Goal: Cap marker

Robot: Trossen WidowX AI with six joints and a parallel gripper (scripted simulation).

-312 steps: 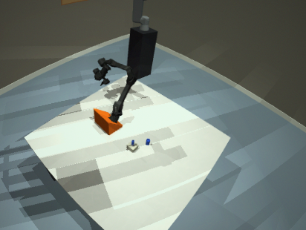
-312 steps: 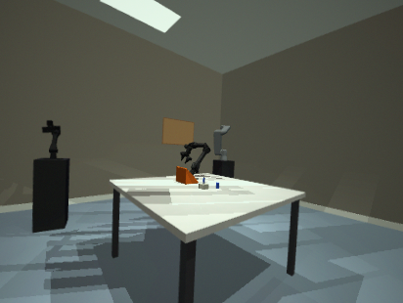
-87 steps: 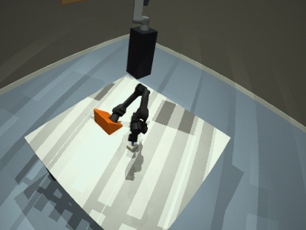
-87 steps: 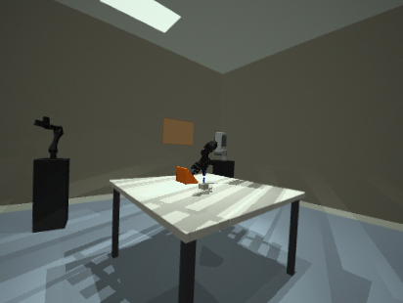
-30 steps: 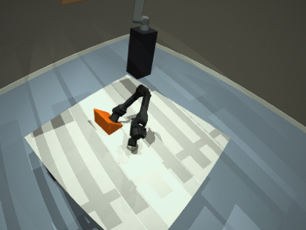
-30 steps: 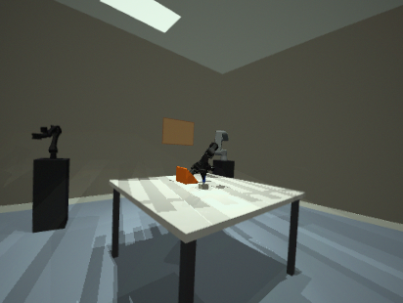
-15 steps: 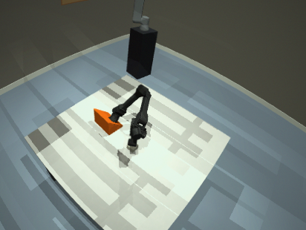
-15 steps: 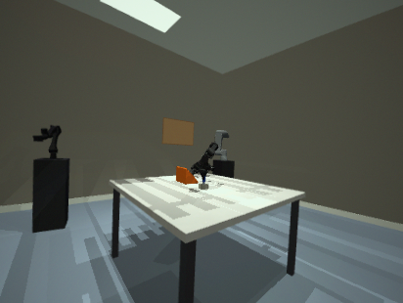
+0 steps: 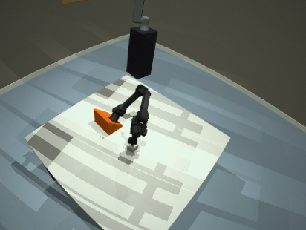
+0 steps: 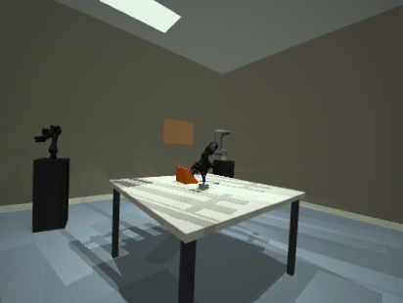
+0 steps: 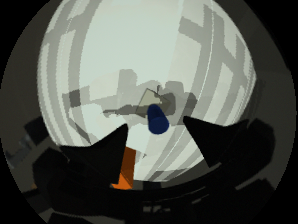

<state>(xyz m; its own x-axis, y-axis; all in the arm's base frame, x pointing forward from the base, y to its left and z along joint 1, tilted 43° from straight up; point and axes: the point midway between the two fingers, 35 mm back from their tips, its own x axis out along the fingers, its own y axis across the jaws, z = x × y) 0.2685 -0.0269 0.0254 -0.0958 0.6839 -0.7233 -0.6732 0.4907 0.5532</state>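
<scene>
Right now the blue marker cap is 20 mm below my gripper tip. From my gripper tip the other things lie so: holder block 80 mm below.
</scene>
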